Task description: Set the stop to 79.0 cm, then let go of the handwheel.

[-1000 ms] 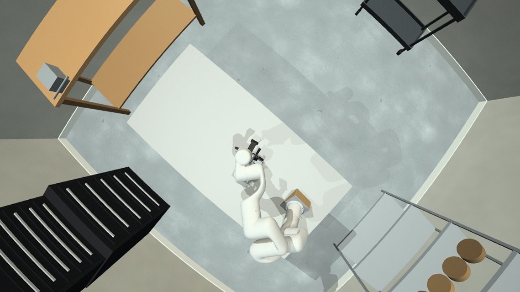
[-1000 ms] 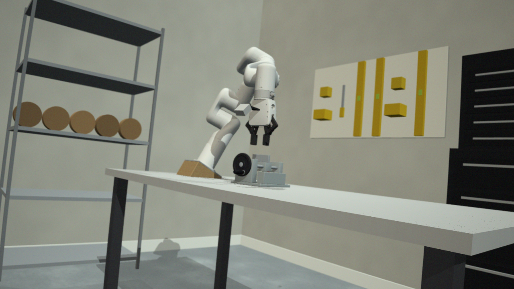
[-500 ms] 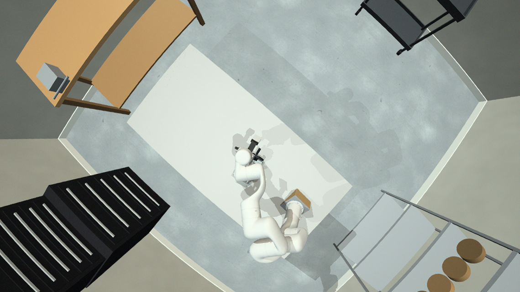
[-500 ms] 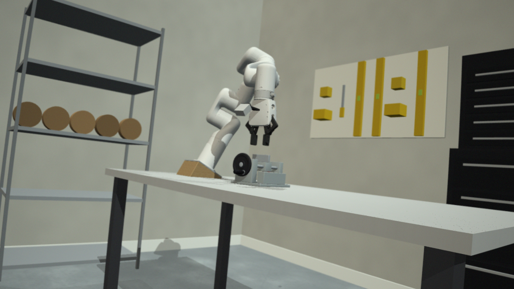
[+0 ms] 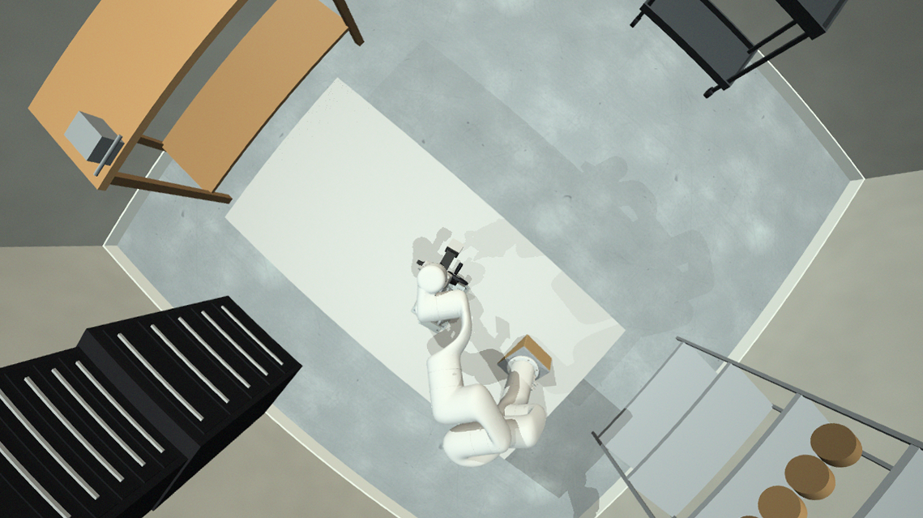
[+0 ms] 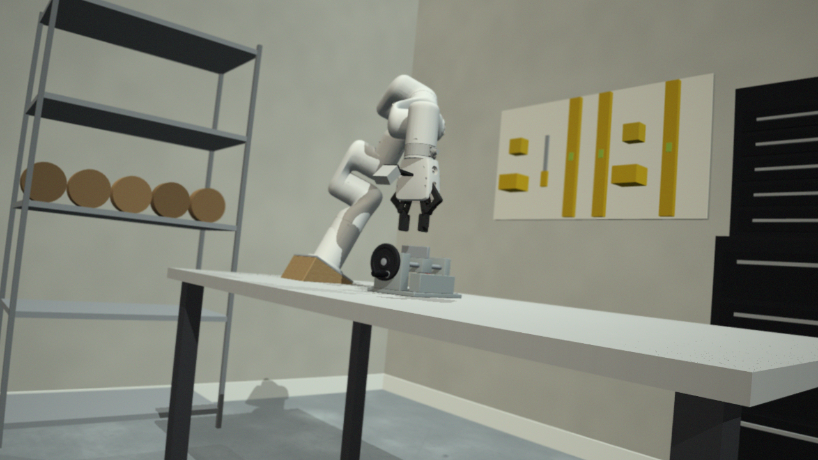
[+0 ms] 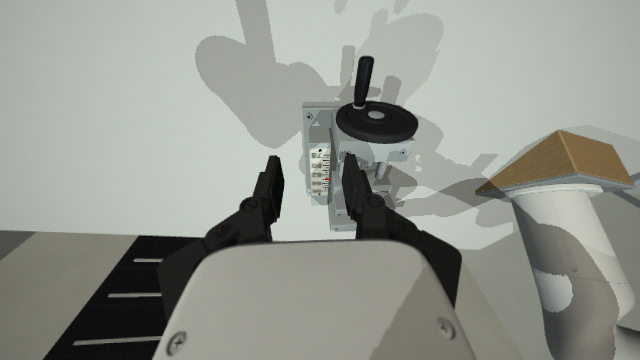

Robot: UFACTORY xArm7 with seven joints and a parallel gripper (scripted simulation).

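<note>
Now: the black handwheel 50 mm behind my hand, 40 mm to the right of it and 120 mm below it.
</note>
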